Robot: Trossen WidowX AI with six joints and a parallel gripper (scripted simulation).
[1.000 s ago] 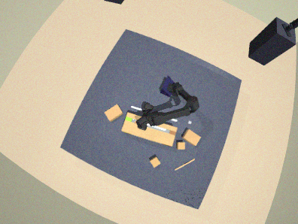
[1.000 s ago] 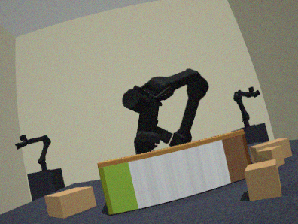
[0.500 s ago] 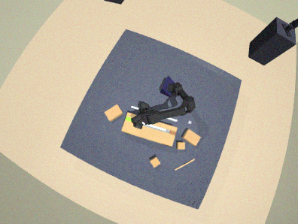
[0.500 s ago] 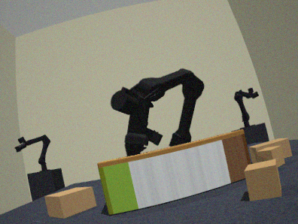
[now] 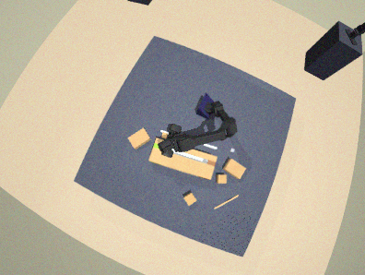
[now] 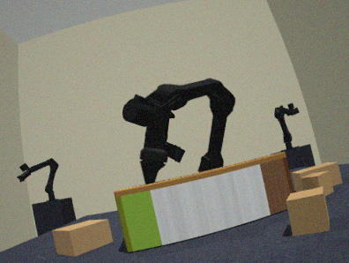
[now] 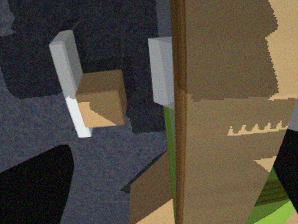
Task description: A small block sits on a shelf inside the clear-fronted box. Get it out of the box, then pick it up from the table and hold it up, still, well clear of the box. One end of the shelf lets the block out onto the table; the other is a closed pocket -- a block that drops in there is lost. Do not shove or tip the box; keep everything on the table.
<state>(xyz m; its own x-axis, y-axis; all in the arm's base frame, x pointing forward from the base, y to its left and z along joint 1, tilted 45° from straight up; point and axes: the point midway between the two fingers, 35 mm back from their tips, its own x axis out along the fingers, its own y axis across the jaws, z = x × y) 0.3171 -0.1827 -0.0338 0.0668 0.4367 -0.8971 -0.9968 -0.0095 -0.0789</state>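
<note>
My gripper tip is 40 mm past the tan block, 40 mm to the left of it and 90 mm above it. The rest, counted from my gripper tip: thin wooden stick (220 mm ahead, 500 mm to the left, 110 mm below); long tan box (30 mm ahead, 120 mm to the left, 50 mm below).
</note>
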